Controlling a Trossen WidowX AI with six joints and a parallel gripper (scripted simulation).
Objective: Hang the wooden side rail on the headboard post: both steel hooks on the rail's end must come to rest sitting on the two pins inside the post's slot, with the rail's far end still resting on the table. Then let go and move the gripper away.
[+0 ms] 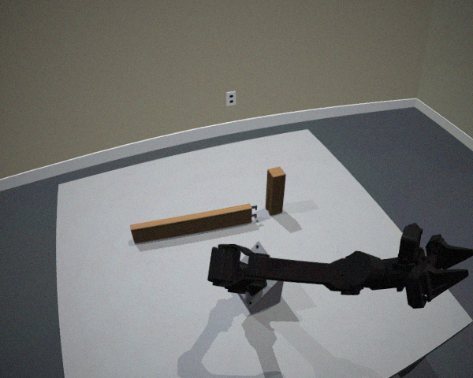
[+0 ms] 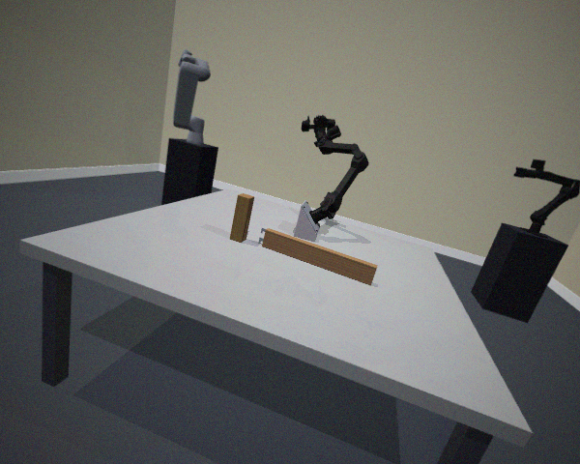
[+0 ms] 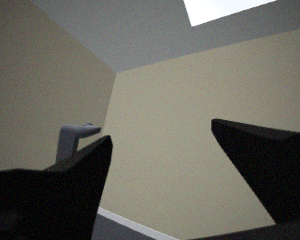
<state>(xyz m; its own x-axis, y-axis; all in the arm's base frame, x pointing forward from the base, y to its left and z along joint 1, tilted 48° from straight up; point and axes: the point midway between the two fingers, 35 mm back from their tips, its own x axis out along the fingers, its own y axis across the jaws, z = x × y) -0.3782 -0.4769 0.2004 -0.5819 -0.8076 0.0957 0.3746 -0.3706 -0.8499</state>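
The wooden headboard post is 790 mm ahead of my gripper tip, 30 mm to the right of it and 470 mm below it.
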